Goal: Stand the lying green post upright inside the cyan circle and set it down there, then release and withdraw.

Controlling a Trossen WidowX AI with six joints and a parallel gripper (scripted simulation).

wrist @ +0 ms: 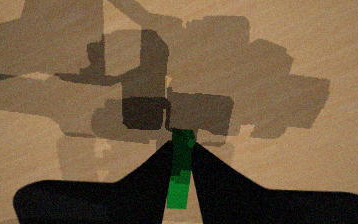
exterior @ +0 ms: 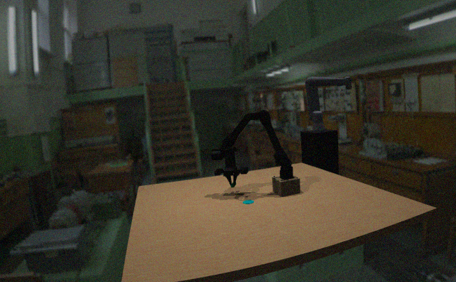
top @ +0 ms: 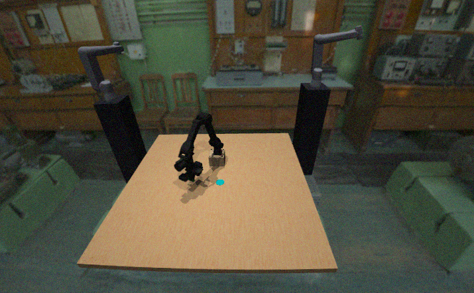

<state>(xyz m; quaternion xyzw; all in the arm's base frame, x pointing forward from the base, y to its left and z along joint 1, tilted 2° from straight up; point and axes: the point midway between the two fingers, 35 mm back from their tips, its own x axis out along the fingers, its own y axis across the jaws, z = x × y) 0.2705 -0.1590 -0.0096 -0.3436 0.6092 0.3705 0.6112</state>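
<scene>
Now: gripper tip 2 cm past the cyan circle, 19 cm to the right of it and 5 cm above it. Also, from my gripper tip: green post 1 cm behind, 2 cm to the right.
</scene>
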